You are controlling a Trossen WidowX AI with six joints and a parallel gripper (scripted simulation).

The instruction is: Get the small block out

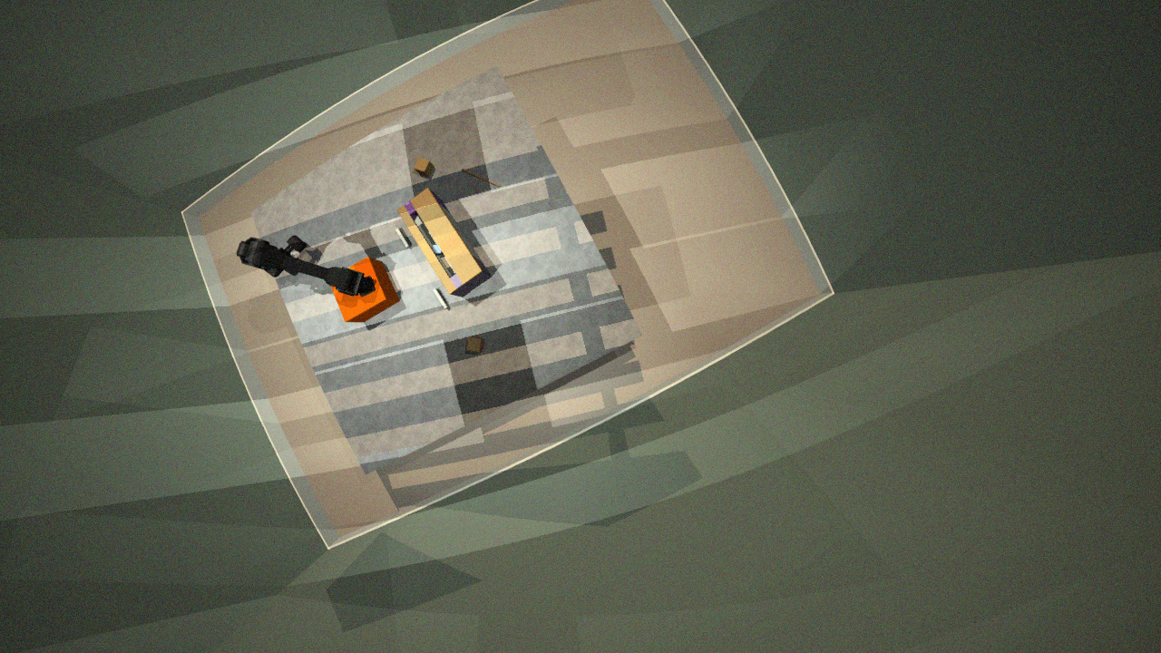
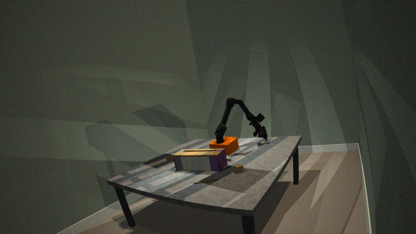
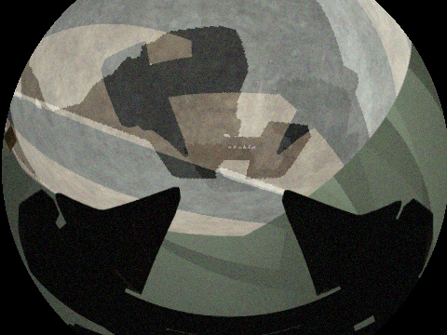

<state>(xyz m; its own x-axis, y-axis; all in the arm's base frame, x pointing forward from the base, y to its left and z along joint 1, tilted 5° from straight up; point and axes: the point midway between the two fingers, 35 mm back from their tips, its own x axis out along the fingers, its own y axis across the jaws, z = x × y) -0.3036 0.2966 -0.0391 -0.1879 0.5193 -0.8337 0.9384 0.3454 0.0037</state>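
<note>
Right now the clear-fronted box is 620 mm ahead of my gripper tip, 290 mm to the right of it and 30 mm above it. The rest, counted from my gripper tip: thin stick 870 mm ahead, 70 mm to the right, 30 mm below; pale blue block 630 mm ahead, 300 mm to the right, 50 mm above.
</note>
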